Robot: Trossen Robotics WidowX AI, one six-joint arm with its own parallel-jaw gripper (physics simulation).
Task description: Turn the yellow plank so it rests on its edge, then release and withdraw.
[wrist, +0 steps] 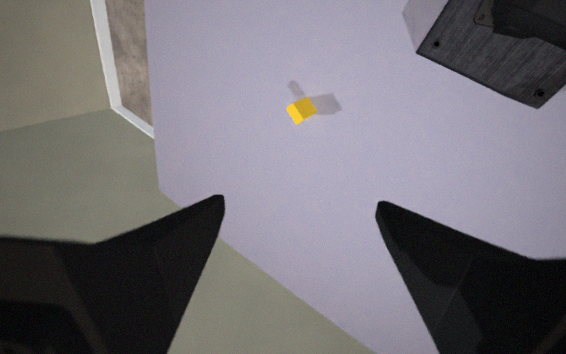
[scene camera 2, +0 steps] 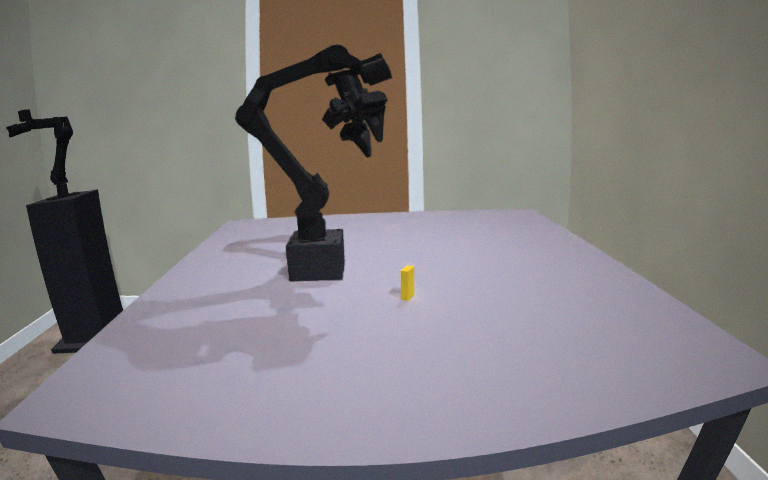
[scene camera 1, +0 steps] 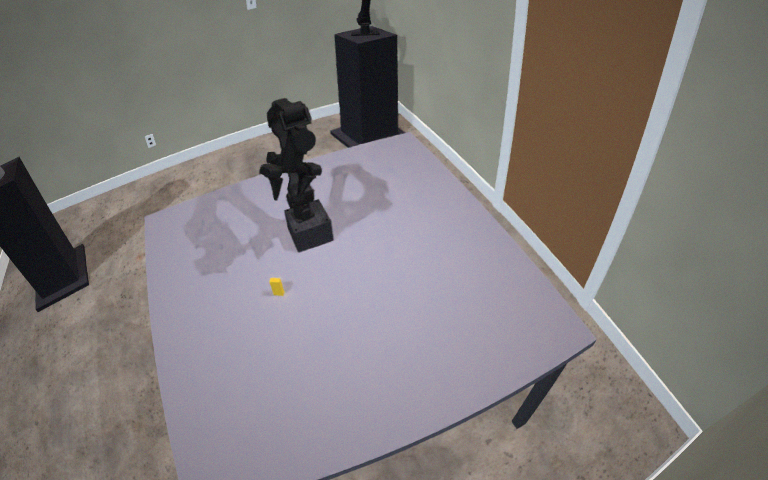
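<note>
The yellow plank (scene camera 1: 276, 286) (scene camera 2: 407, 283) (wrist: 301, 110) stands upright on the table (scene camera 1: 396, 350) (scene camera 2: 509, 373) (wrist: 215, 75), with its long side vertical in both scene views. In the wrist view its top and one side show, above the middle of the picture, beyond the fingertips. My gripper (scene camera 1: 287, 196) (scene camera 2: 373, 146) (wrist: 300, 205) is open and empty. It hangs high above the table, well apart from the plank, with its fingers pointing down. In the scene camera 2 view it is up and to the left of the plank.
The arm's black base block (scene camera 1: 310, 230) (scene camera 2: 315, 257) (wrist: 500, 60) stands on the table near the plank. A dark pedestal (scene camera 1: 367, 84) (scene camera 2: 76, 271) with another arm stands beyond the table edge. Another dark pedestal (scene camera 1: 36, 237) stands on the floor at the left in the scene camera 1 view.
</note>
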